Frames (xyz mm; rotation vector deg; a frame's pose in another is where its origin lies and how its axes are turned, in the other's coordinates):
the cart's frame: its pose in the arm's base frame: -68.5 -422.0 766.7 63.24 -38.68 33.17
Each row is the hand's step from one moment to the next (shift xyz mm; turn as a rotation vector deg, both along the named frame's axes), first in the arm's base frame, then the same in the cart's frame.
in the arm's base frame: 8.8 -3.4 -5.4 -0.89 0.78 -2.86
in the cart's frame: 1.6 -10.8 -0.2 -2.64 -0.82 -1.39
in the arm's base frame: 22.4 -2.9 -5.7 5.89 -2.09 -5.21
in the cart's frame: 10.5 -20.5 -3.5 -0.12 -8.10 -0.76
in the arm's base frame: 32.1 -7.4 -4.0 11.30 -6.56 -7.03
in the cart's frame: 17.8 -28.0 -0.7 1.74 -14.63 1.79
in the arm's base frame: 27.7 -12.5 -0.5 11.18 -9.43 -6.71
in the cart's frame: 17.0 -24.5 6.0 1.64 -15.34 4.59
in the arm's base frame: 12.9 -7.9 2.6 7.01 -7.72 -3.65
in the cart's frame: 9.8 -10.4 5.6 1.28 -9.90 4.73
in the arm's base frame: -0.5 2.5 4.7 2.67 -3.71 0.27
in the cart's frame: 3.4 4.1 -0.9 1.65 -3.03 3.01
